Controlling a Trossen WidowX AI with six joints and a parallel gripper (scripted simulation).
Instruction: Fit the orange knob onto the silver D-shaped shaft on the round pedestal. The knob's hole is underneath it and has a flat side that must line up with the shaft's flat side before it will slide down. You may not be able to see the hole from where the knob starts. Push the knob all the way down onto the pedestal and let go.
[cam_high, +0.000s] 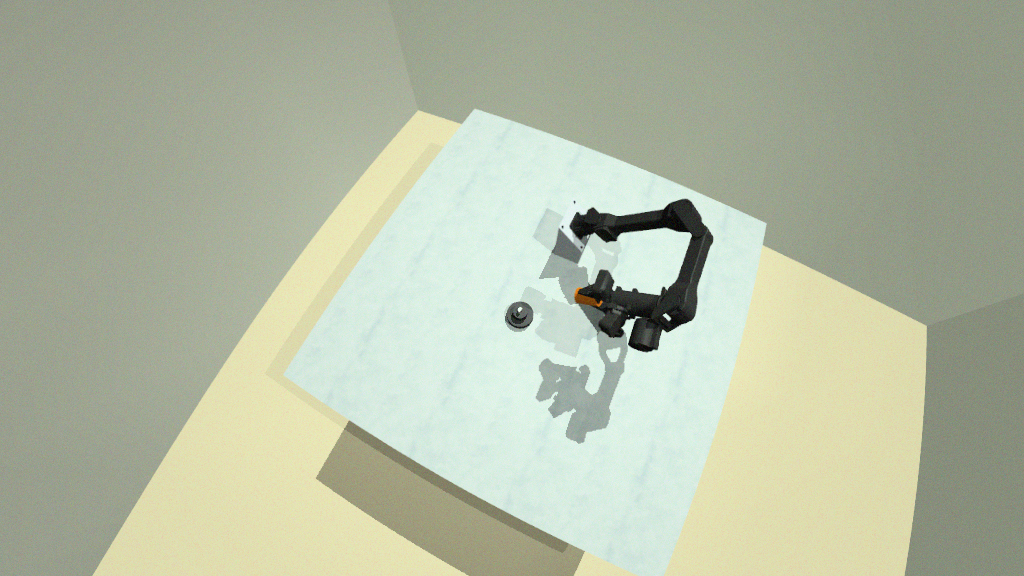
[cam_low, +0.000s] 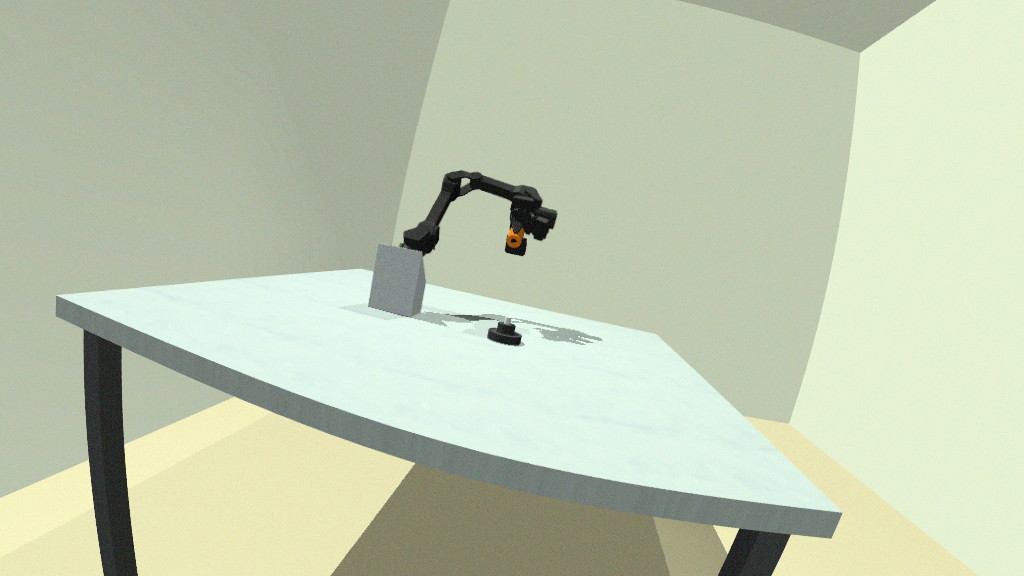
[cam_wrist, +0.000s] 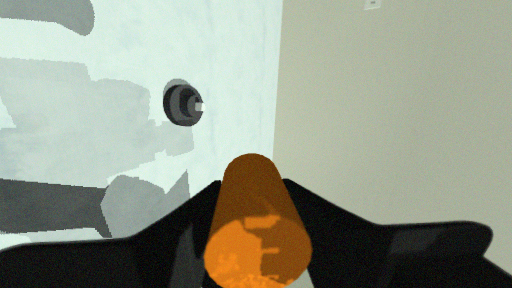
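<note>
Right now the orange knob is 3 cm to the left of my gripper tip and 2 cm above it. From my gripper tip the other things lie so: round dark pedestal 22 cm below, 15 cm to the right, 4 cm ahead.
</note>
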